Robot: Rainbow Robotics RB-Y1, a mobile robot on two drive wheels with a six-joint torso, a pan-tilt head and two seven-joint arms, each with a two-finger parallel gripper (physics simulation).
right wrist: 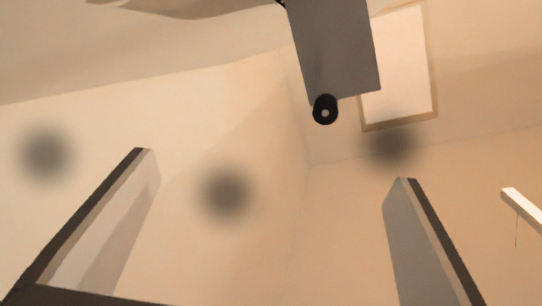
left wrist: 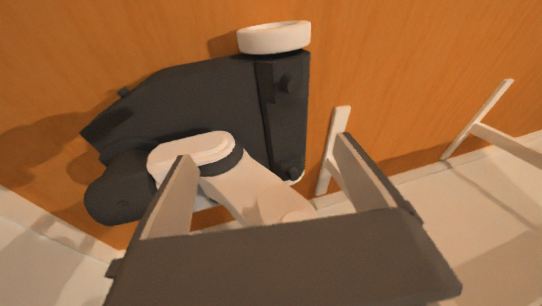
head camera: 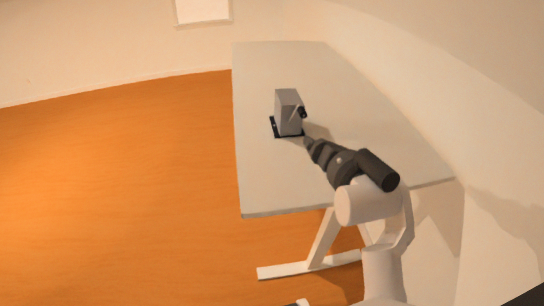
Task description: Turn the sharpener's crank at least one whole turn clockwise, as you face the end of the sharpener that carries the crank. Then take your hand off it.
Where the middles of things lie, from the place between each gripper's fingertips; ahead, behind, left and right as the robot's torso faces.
My left gripper is now 640 mm short of the grey box-shaped sharpener point(head camera: 286, 122), 490 mm to the left of it and 480 mm below it.
The grey box-shaped sharpener lies 22 cm ahead of my right hand, 2 cm to the left of it and 5 cm below it.
